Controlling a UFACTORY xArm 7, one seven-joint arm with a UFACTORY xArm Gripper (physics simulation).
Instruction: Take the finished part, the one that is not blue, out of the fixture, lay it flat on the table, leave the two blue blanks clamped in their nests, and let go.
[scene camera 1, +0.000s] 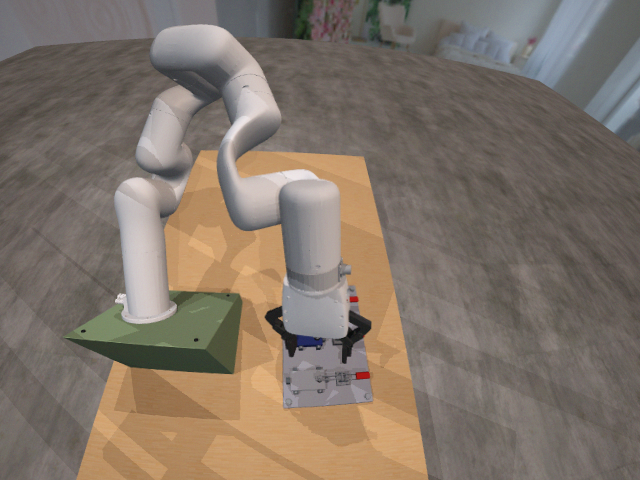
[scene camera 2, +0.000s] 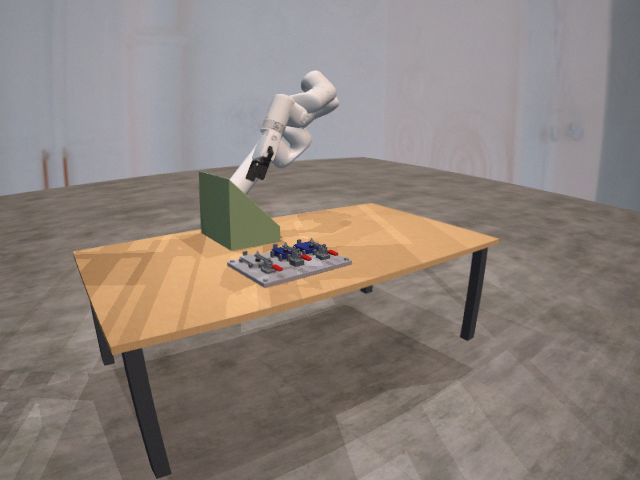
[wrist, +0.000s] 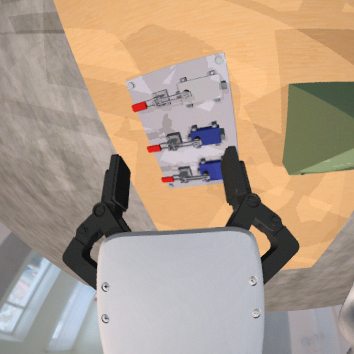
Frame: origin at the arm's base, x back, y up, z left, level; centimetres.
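Seen in the pictures: gripper, fingertip midpoint: (scene camera 1: 318, 354) (scene camera 2: 254, 179) (wrist: 173, 158); arm's base, origin of the base link: (scene camera 1: 150, 312).
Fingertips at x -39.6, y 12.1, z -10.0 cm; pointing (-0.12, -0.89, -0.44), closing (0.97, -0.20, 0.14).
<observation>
Offsets run from my fingertips to a thing's top centre. Level surfaces: height alone.
The fixture plate (scene camera 1: 336, 400) (scene camera 2: 307, 269) (wrist: 172, 75) lies on the table with three nests in a row. A light grey part @[dz -0.6, dx +0.8, dy -26.1 cm] (scene camera 1: 307, 381) (scene camera 2: 250, 259) (wrist: 206, 89) lies flat in the end nest, with its clamp arm reaching over its edge. A blue blank @[dz +10.4, dx +0.5, dy -25.1 cm] (scene camera 1: 309, 341) (scene camera 2: 282, 251) (wrist: 207, 136) sits in the middle nest under its clamp arm. The other blue blank @[dz +21.4, dx +1.8, dy -25.6 cm] (scene camera 2: 306, 247) (wrist: 212, 170) is in the far nest, also under a clamp arm and partly hidden by a finger in the wrist view. My gripper (scene camera 1: 318, 356) (scene camera 2: 256, 178) (wrist: 173, 158) is open and empty, high above the plate.
Red clamp handles @[dz +0.3, dx -12.1, dy -23.3 cm] (scene camera 1: 362, 375) (scene camera 2: 277, 267) (wrist: 139, 107) point outward on the side away from the green base block (scene camera 1: 217, 315) (scene camera 2: 214, 206) (wrist: 317, 130). The block carries the arm and stands on the wooden table @[dy -29.2 cm] (scene camera 1: 330, 444) (scene camera 2: 170, 310) (wrist: 100, 45).
</observation>
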